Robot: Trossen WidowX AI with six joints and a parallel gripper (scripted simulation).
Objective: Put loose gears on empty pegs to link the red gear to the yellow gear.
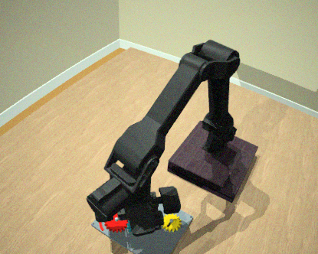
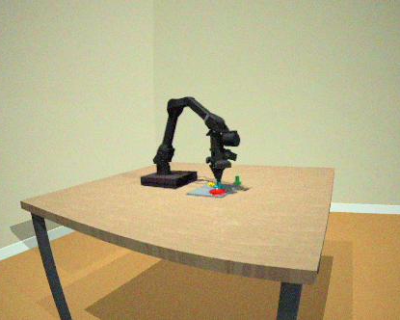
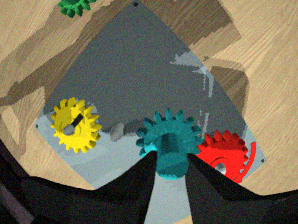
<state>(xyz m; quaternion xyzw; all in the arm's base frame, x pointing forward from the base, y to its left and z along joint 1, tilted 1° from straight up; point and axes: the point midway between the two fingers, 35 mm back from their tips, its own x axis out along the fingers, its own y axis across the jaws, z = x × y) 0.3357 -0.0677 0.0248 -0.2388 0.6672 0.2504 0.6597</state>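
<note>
My gripper tip is 1 cm above the teal gear. The rest, counted from my gripper tip: yellow gear (6 cm behind, 7 cm to the left, 3 cm below); red arrow (4 cm ahead, 9 cm to the right, 4 cm below); red gear (2 cm ahead, 5 cm to the right, 3 cm below).
</note>
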